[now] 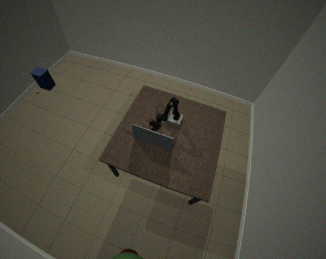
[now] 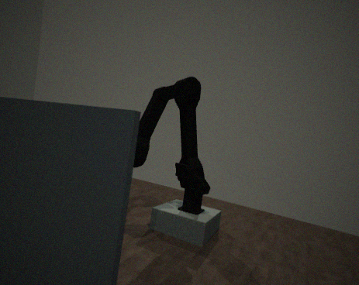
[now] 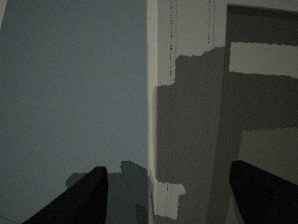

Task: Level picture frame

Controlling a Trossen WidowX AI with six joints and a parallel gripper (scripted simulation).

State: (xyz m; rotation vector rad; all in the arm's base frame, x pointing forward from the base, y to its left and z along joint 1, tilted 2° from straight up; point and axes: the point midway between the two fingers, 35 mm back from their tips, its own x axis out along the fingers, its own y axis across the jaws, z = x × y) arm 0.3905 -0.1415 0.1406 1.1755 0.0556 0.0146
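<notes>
My gripper tip is 10 mm short of the grey picture frame, 20 mm to the left of it and 50 mm above it. From my gripper tip the other things lie so: blue-grey wall panel (20 mm ahead, 60 mm below).
</notes>
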